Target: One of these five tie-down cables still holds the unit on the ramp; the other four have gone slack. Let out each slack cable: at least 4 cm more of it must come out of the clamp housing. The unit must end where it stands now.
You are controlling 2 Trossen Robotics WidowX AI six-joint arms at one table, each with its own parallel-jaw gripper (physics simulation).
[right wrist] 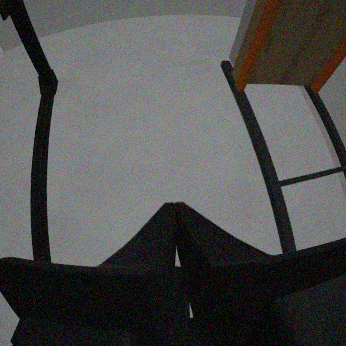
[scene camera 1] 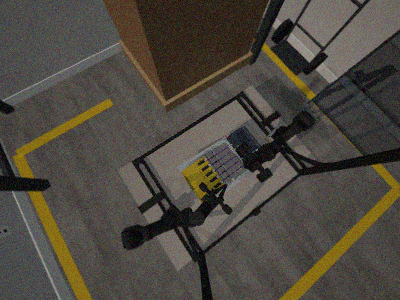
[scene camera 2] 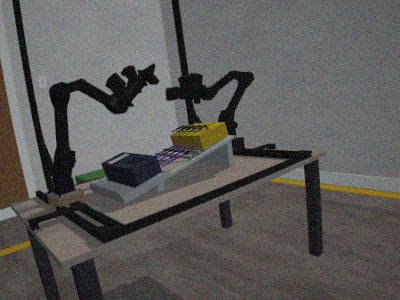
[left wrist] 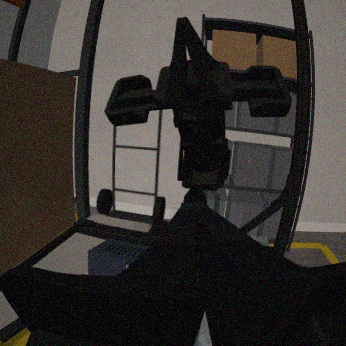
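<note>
The yellow clamp housing point(scene camera 1: 192, 175) point(scene camera 2: 202, 137) sits at the high end of the grey ramp point(scene camera 2: 200, 165), with dark levers on top. Several purple cables point(scene camera 1: 225, 162) point(scene camera 2: 172, 156) run from it to the dark blue unit point(scene camera 2: 132, 170) point(left wrist: 107, 260) at the low end. The frames do not show which cables are slack. My left gripper point(scene camera 2: 167, 93) point(left wrist: 191, 211) is shut and empty, high above the housing, level. My right gripper point(scene camera 2: 156, 72) point(right wrist: 173, 211) is shut and empty, high above the ramp and tilted upward; the housing does not show in the right wrist view.
A green block point(scene camera 2: 90, 176) lies behind the unit on the table point(scene camera 2: 200, 185). Black rails edge the table, and frame posts point(scene camera 2: 27, 90) rise beside it. A tall brown cabinet point(scene camera 1: 205, 45) stands close by. A hand truck point(left wrist: 114, 170) and cardboard boxes point(left wrist: 234, 50) stand beyond.
</note>
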